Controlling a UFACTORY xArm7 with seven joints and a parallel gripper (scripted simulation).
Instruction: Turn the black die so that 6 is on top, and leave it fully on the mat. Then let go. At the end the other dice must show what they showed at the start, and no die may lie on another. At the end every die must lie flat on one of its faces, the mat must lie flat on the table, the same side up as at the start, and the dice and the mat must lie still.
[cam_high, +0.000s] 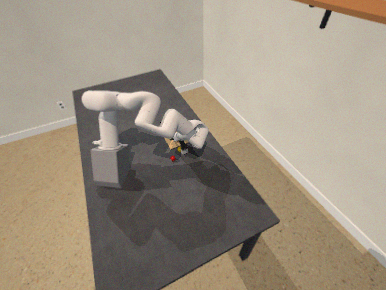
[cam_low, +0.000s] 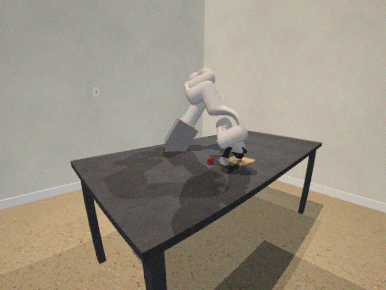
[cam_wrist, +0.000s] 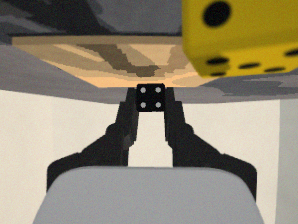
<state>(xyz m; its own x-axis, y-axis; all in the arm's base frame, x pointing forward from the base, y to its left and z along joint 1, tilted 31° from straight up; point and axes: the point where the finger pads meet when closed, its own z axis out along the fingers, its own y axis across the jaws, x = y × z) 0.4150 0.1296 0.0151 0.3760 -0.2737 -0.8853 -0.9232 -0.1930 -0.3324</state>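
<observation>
The black die lies 2 cm below my hand and 1 cm to the left of it. Also, from my hand: yellow die: 9 cm to the right, 3 cm below, 1 cm ahead; then red die: 16 cm to the right, 5 cm behind, 3 cm below; then mat: 4 cm below, 1 cm to the left.
</observation>
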